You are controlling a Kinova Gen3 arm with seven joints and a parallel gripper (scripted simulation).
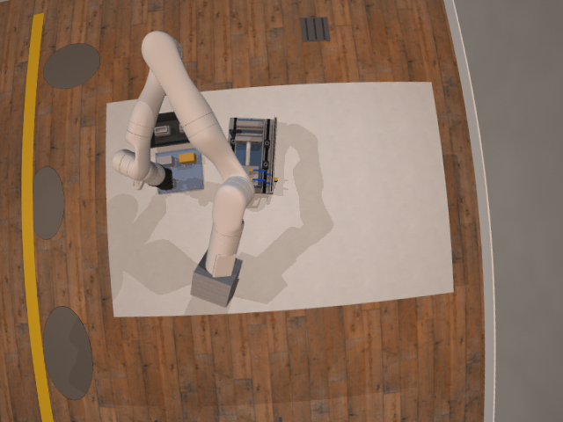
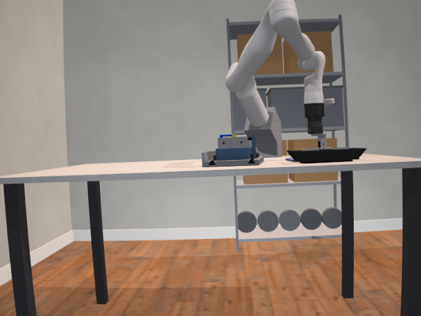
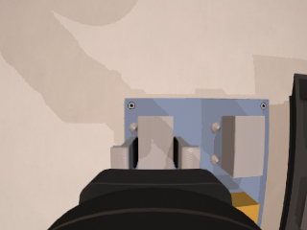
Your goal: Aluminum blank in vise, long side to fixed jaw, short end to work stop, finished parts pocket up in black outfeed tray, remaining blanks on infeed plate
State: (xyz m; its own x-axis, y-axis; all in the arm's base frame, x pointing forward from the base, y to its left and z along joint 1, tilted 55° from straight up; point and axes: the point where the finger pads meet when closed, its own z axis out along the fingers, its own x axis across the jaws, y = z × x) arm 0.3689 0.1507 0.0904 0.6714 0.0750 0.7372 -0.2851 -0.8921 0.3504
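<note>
The gray aluminum blank is 3 cm below my hand. Round my hand: yellow brass blank: 5 cm ahead, 12 cm to the right, 3 cm below; then vise: 6 cm behind, 34 cm to the right, 1 cm below; then blue infeed plate: 3 cm ahead, 6 cm to the right, 5 cm below.
</note>
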